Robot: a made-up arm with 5 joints.
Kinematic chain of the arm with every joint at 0, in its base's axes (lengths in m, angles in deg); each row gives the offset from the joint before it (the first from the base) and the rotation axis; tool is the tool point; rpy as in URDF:
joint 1: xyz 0 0 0.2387 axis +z
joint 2: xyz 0 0 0 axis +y
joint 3: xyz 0.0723 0 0.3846 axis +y
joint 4: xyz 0.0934 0 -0.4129 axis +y
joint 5: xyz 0.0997 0 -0.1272 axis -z
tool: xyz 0 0 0 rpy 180 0 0
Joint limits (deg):
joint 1: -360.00..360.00
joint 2: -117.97..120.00
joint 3: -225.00..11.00
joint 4: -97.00..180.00
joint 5: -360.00..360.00
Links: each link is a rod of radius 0.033 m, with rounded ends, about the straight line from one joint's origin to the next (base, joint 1, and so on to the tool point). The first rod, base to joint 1, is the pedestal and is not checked.
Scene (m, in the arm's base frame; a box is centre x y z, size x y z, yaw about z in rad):
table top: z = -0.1
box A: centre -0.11 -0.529 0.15 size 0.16 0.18 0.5 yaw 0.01
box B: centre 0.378 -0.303 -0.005 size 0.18 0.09 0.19 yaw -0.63
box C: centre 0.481 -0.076 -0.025 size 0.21 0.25 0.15 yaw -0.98
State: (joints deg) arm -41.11 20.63 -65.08 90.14 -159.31
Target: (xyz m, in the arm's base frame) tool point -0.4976 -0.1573 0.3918
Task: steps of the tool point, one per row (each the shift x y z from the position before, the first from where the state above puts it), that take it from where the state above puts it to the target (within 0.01 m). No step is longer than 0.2 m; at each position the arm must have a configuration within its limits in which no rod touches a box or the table.
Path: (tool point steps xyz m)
1: -0.0875 -0.1096 0.0938
2: -0.1235 -0.0702 0.0988
3: -0.1404 -0.0189 0.1003
4: -0.1346 0.0353 0.0983
5: -0.1067 0.0823 0.0925
6: -0.1039 0.0277 -0.0666
7: -0.0927 0.0598 -0.0691
8: -0.0712 0.0861 -0.0701
9: -0.0422 0.1037 -0.0696

